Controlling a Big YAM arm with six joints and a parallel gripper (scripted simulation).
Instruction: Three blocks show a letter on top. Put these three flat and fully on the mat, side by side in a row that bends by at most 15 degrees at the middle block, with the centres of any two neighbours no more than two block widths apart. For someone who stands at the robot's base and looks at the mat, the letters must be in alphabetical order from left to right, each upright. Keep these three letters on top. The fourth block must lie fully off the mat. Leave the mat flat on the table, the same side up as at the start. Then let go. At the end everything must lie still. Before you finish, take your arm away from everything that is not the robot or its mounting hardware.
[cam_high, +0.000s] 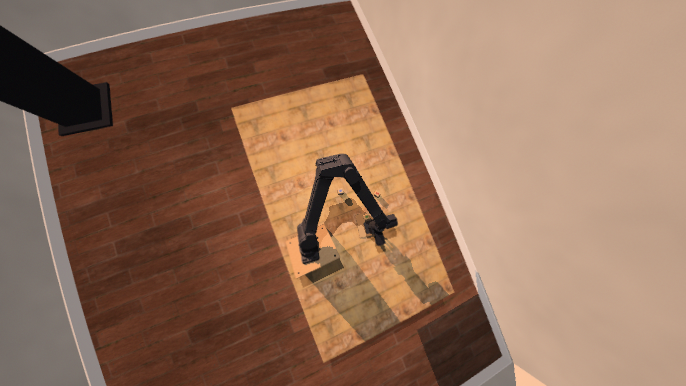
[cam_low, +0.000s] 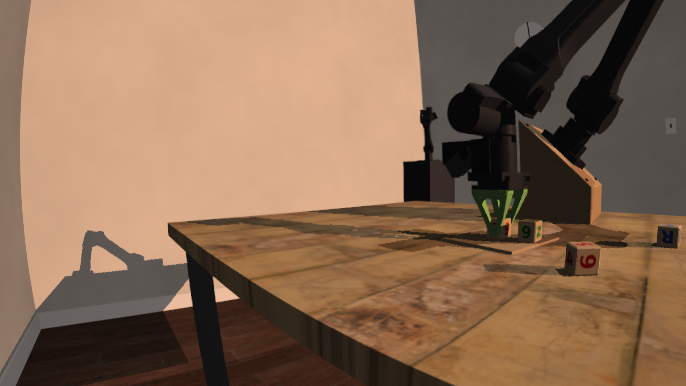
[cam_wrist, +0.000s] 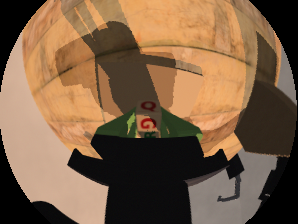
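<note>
My hand is 1 cm to the right of the thin brown mat and 1 cm above it. Round my hand: block (5 cm to the left).
</note>
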